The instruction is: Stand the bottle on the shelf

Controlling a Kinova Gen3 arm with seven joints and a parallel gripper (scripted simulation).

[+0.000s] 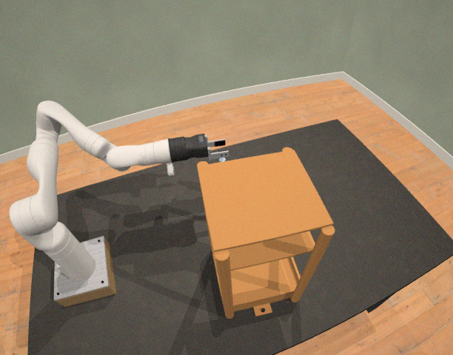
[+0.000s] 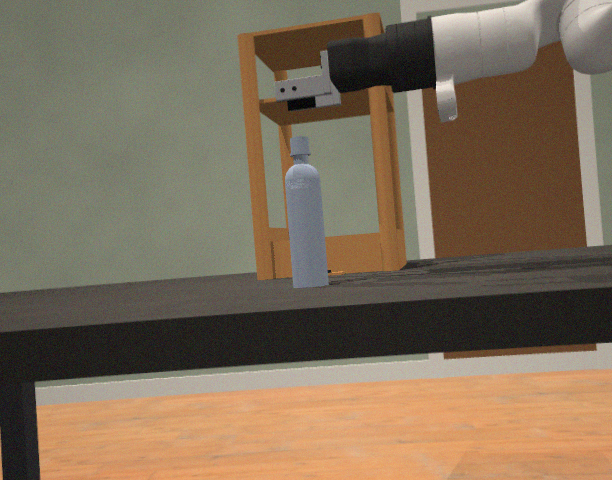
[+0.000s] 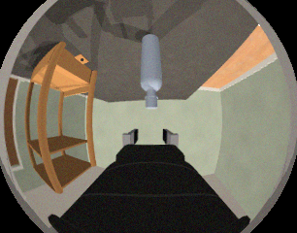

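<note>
My gripper is now 11 cm above the bottle. Round my hand: shelving unit (34 cm to the right, 8 cm behind, 3 cm below).
</note>
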